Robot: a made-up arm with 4 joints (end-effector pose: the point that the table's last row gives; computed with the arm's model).
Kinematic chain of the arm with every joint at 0, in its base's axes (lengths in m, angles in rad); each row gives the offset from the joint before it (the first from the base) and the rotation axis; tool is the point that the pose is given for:
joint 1: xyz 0 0 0.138 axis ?
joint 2: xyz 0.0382 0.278 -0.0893 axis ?
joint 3: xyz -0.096 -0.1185 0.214 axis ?
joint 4: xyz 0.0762 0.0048 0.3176 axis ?
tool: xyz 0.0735 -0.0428 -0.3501
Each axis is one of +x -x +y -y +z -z.
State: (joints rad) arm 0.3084 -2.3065 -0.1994 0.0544
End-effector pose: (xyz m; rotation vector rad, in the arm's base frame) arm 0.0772 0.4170 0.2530 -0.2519 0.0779 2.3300
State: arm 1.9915 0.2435 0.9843 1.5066
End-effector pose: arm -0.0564 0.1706 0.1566 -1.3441 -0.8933 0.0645
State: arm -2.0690 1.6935 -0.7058 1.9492
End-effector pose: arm 0.1339 0.2888 0.0543 0.1284 1.3676 0.2931
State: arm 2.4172 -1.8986 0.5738 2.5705
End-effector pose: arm -0.1269 0.2447 0.1786 2.3382 -1.7092 -0.0521
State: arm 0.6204 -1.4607 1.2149 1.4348
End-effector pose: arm 0.1074 0.2968 0.2714 -2.3505 -0.1122 1.7855
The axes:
joint 1: -y
joint 2: -z
joint 3: -x
joint 4: +z

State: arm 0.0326 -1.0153 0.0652 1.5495
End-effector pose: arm 0.0851 0.2760 0.2281 -0.1259 0.0106 2.5618
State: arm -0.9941 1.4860 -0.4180 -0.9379
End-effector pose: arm -0.0240 0.2737 0.2897 -0.6835 0.2996 -2.3563
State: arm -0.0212 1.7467 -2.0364 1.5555
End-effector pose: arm -0.0840 0.2760 0.3485 -0.1642 -2.0108 -0.1178
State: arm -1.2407 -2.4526 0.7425 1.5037
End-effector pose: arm 0.0701 0.3613 0.0872 -0.6549 0.9748 -2.4652
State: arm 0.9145 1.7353 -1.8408 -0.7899
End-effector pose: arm -0.0633 0.2874 0.1519 2.7890 -1.2722 -0.6417
